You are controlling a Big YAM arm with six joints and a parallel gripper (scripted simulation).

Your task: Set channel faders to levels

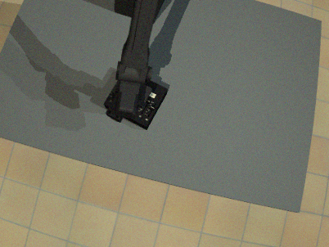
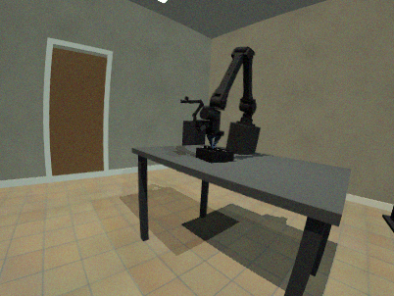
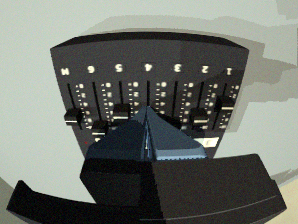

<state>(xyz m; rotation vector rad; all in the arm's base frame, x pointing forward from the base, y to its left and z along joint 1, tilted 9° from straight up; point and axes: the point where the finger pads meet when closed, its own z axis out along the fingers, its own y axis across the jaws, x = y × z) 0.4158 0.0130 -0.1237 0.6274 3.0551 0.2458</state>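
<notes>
The fader cap 4 is 1 cm behind my hand. Round my hand: fader cap 1 (7 cm to the right, 2 cm behind); then master fader cap (6 cm to the left, 2 cm ahead); then fader cap 5 (2 cm to the left, 1 cm ahead).
</notes>
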